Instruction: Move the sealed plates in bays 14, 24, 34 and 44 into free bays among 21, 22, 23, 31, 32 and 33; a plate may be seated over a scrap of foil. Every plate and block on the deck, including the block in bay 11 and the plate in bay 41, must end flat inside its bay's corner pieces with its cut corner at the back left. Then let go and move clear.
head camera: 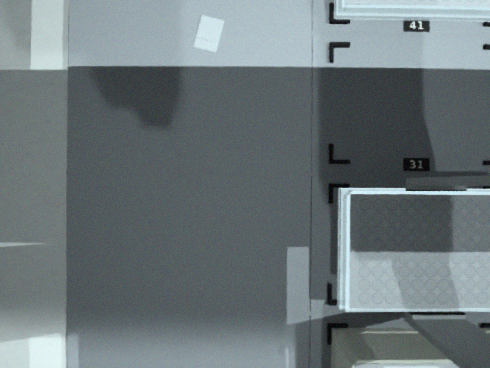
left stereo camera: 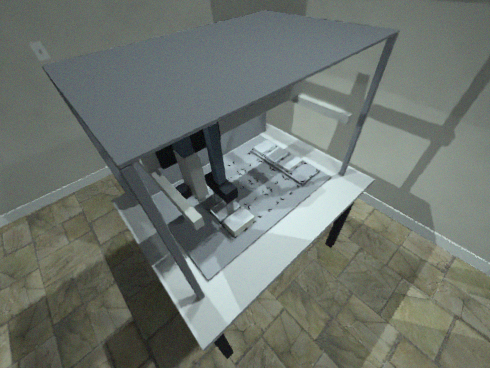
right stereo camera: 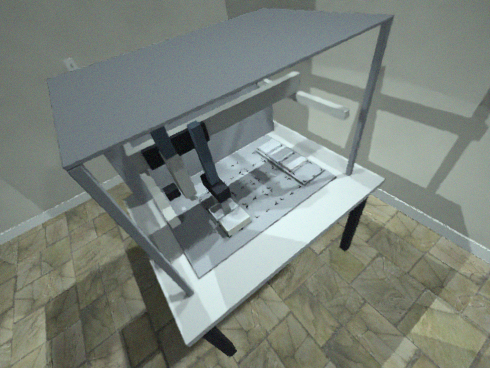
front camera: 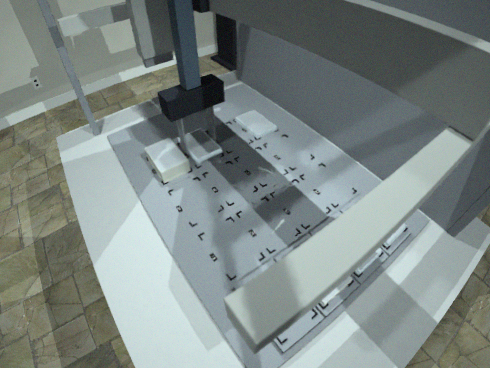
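Where they show: gripper, fingertip midpoint: (head camera: pixel 430 249) (left stereo camera: pixel 225 208) (right stereo camera: pixel 223 207) (front camera: pixel 199 144); robot's base, link origin: (left stereo camera: pixel 234 237) (right stereo camera: pixel 229 236) (front camera: pixel 147 158).
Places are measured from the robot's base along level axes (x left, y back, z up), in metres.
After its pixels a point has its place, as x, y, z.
Note:
My gripper (front camera: pixel 199 144) {0.150, -0.064, 0.020} (head camera: pixel 437 250) {0.150, -0.064, 0.020} is shut on a sealed plate (front camera: pixel 204 146) {0.156, -0.088, 0.027} (head camera: pixel 400 280) {0.131, -0.039, 0.027}, one jaw on each long side. The plate looks level, slightly above bay 21 and a little right of its left corner pieces in the head view; its right end is cut off there. The block (front camera: pixel 167 160) {0.036, -0.093, 0.042} (left stereo camera: pixel 239 221) {0.028, -0.056, 0.042} (right stereo camera: pixel 232 220) {0.038, -0.052, 0.042} stands in bay 11, beside the held plate. The plate in bay 41 (front camera: pixel 256 122) {0.363, -0.069, 0.014} (head camera: pixel 415 6) {0.324, -0.055, 0.014} lies flat. Sealed plates in bay 24 (front camera: pixel 336 294) {0.145, -0.618, 0.020}, bay 34 (front camera: pixel 370 262) {0.255, -0.618, 0.023} and bay 44 (front camera: pixel 396 235) {0.358, -0.617, 0.028} are partly hidden by a beam; bay 14 holds no plate.
A small pale scrap (head camera: pixel 209 33) {0.310, 0.095, 0.001} lies left of the bays. Thin pale strips (front camera: pixel 280 224) {0.170, -0.415, 0.006} lie among the middle bays. The pale pipetting stage (left stereo camera: pixel 192 177) (right stereo camera: pixel 175 175) hangs behind the gripper. A pale beam (front camera: pixel 350 235) {0.001, -0.621, 0.400} crosses the front view. Gantry posts (left stereo camera: pixel 370 102) {-0.115, -0.707, 0.434} stand at the deck's edges.

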